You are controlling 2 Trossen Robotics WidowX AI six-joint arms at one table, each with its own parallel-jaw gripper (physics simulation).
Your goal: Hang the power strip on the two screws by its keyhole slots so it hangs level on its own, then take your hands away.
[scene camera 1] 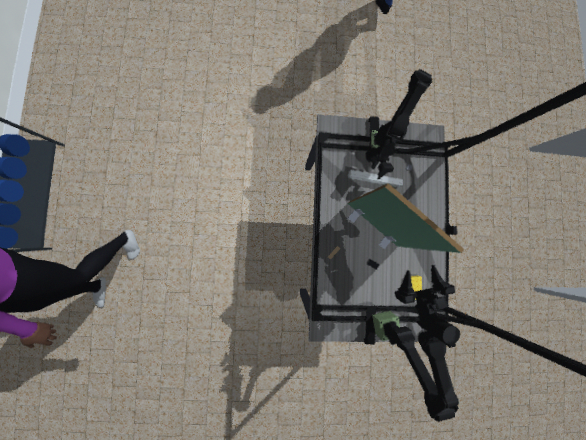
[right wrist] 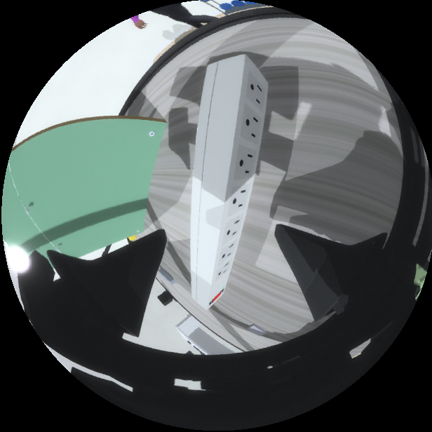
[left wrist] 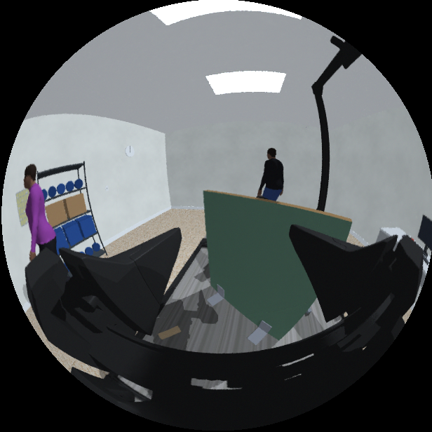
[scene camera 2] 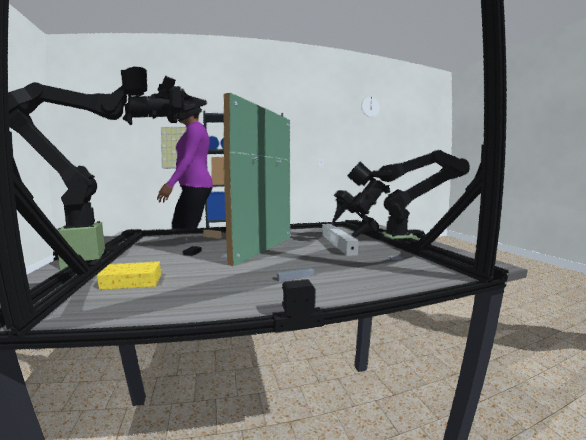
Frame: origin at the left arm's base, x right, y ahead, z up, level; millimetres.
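Seen in the pictures: left gripper, fingertip midpoint: [scene camera 1: 420, 267] [scene camera 2: 204, 106]; right gripper, fingertip midpoint: [scene camera 1: 375, 174] [scene camera 2: 342, 230]; left arm's base, origin of the base link: [scene camera 1: 390, 329] [scene camera 2: 79, 225]; right arm's base, origin of the base link: [scene camera 1: 380, 139] [scene camera 2: 397, 233].
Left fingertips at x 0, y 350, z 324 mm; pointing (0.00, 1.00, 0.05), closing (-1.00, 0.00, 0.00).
Note:
Pixels of each thing's top centre, then the offset from my left fingertips to it.
- white power strip, middle of its top: [scene camera 2: 337, 230] [scene camera 1: 377, 177] dx +100, dy +403, dz -384 mm
- upright green board, middle of its top: [scene camera 2: 263, 108] [scene camera 1: 425, 218] dx +56, dy +163, dz -7 mm
- yellow sponge, middle of its top: [scene camera 2: 129, 267] [scene camera 1: 415, 288] dx +203, dy -207, dz -395 mm
- black block, middle of its top: [scene camera 2: 192, 248] [scene camera 1: 373, 264] dx +10, dy -49, dz -414 mm
- brown block, middle of its top: [scene camera 2: 212, 230] [scene camera 1: 334, 252] dx -191, dy +50, dz -402 mm
- grey bar, middle of its top: [scene camera 2: 295, 271] dx +318, dy +135, dz -413 mm
The white power strip [scene camera 1: 362, 176] [scene camera 2: 340, 241] [right wrist: 215, 165] lies on the table beside the upright green board [scene camera 1: 400, 225] [scene camera 2: 245, 200] [left wrist: 250, 250] [right wrist: 90, 170]; its socket face is turned sideways in the right wrist view. Two screws, one [scene camera 2: 255, 158] [right wrist: 30, 206] and another [scene camera 2: 279, 161], stick out of the board's face on the dashed line. My right gripper [scene camera 2: 346, 227] [right wrist: 221, 232] is open and empty, just above the strip, with its fingers apart to either side of it in the right wrist view. My left gripper [scene camera 1: 421, 270] [left wrist: 237, 231] is open and empty, raised high behind the board. Keyhole slots do not show.
A yellow sponge [scene camera 1: 416, 283] [scene camera 2: 129, 275], a black block [scene camera 1: 373, 263] [scene camera 2: 192, 250] and a brown block [scene camera 1: 334, 252] [scene camera 2: 212, 233] [left wrist: 169, 332] lie on the table. A grey bar [scene camera 2: 296, 274] lies near its front edge. Metal feet, one [left wrist: 259, 332] among them, stand behind the board.

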